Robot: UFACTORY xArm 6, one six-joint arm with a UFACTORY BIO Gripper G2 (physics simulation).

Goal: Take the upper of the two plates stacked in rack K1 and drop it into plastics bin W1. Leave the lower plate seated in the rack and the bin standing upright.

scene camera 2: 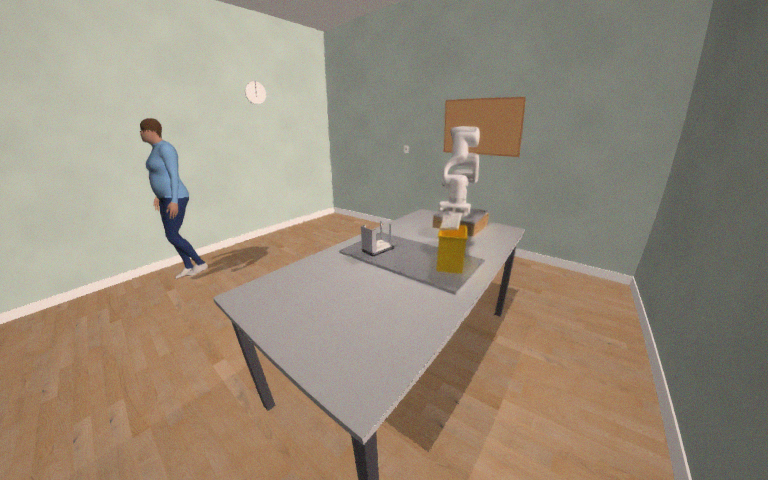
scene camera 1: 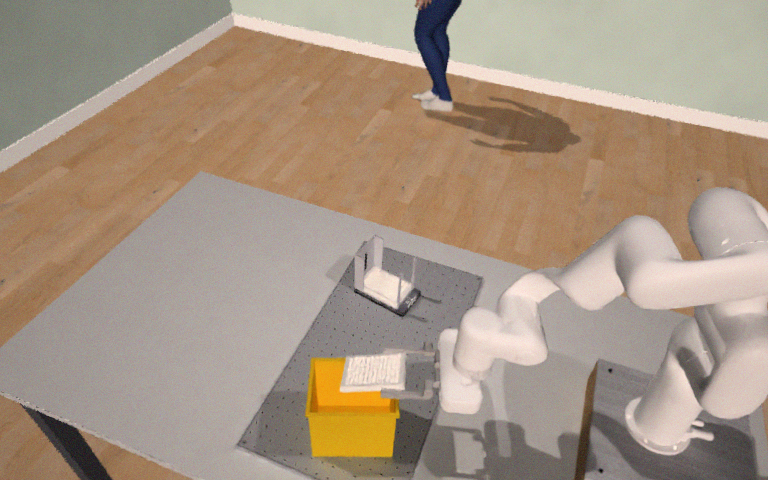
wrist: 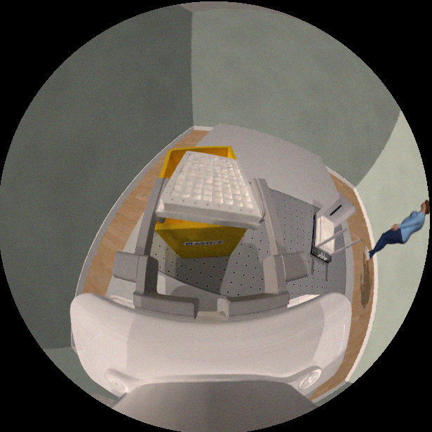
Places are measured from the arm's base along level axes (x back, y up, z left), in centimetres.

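Where they show: hand, its tool point: (scene camera 2: 452, 218) (scene camera 1: 393, 371); arm's base, origin of its link: (scene camera 2: 458, 213) (scene camera 1: 655, 425).
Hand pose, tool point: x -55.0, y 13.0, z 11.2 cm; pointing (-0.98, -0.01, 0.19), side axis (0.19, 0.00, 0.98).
Things, the pixels of their top centre, and the offset from my tool point. Level surfaces: height alone.
- white upper plate, centre of its top: (scene camera 1: 374, 364) (scene camera 2: 451, 216) dz +0.6, dx -3.7, dy +1.9 cm
- yellow plastics bin W1, centre of its top: (scene camera 1: 353, 385) (scene camera 2: 453, 230) dz +3.1, dx -7.2, dy -3.5 cm
- lower white plate, centre of its top: (scene camera 1: 384, 283) (scene camera 2: 376, 244) dz -38.0, dx -10.6, dy -18.1 cm
- rack K1, centre of its top: (scene camera 1: 389, 256) (scene camera 2: 377, 224) dz -37.6, dx -9.6, dy -6.7 cm
- dark perforated board, height of its surface: dy -21.5 cm
- grey table, height of its surface: dy -22.7 cm
My gripper (scene camera 1: 392, 372) (scene camera 2: 451, 217) (wrist: 211, 209) is shut on the white upper plate (scene camera 1: 368, 370) (scene camera 2: 451, 222) (wrist: 210, 181), one finger on each side edge. The plate is tilted, its gridded well face showing in the wrist view. It is held above the opening of the yellow plastics bin W1 (scene camera 1: 352, 435) (scene camera 2: 451, 255) (wrist: 207, 243) and hides part of that opening. The bin stands upright. The lower white plate (scene camera 1: 389, 285) (scene camera 2: 382, 245) (wrist: 325, 233) sits flat in rack K1 (scene camera 1: 360, 272) (scene camera 2: 369, 240) (wrist: 346, 203), which has a tall slotted panel and thin posts.
The bin and rack stand apart on a dark perforated board (scene camera 1: 334, 325) (scene camera 2: 407, 260) (wrist: 250, 277) on the grey table (scene camera 1: 186, 283) (scene camera 2: 351, 328) (wrist: 280, 150). The arm's base is on a wood-edged block at the table's end. A person (scene camera 1: 436, 50) (scene camera 2: 164, 175) (wrist: 405, 227) is beyond the table.
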